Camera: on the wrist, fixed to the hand. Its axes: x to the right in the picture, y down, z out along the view.
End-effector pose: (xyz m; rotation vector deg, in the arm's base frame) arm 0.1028 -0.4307 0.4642 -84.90 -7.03 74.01
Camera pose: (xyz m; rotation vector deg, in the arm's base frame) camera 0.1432 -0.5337 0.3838 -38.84 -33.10 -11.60
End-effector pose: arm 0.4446 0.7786 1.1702 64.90 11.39 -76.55
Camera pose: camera 0.5613 0.8487 1.1577 -81.98 -60.40 132.55
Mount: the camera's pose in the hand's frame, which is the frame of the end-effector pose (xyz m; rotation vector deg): -0.0024 0.0780 -0.1123 29.02 17.15 -90.96
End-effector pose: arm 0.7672 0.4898 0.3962 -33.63 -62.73 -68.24
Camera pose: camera 0.8802 0.4208 0.3622 61.83 -85.95 -118.13
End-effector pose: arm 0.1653 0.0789 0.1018 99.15 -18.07 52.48
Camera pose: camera 0.0685 0.1512 0.1659 90.37 81.31 -0.25
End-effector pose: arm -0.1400 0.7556 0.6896 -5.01 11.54 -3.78
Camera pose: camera -0.1607 0.8243 0.5732 16.72 21.00 -98.06
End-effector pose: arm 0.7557 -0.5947 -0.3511 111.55 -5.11 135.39
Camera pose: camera 0.6388 -0.6617 -0.3746 49.77 86.49 82.07
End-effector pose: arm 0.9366 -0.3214 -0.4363 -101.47 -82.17 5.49
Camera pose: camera 1.0558 -0.3845 -0.4138 3.03 -110.52 -31.79
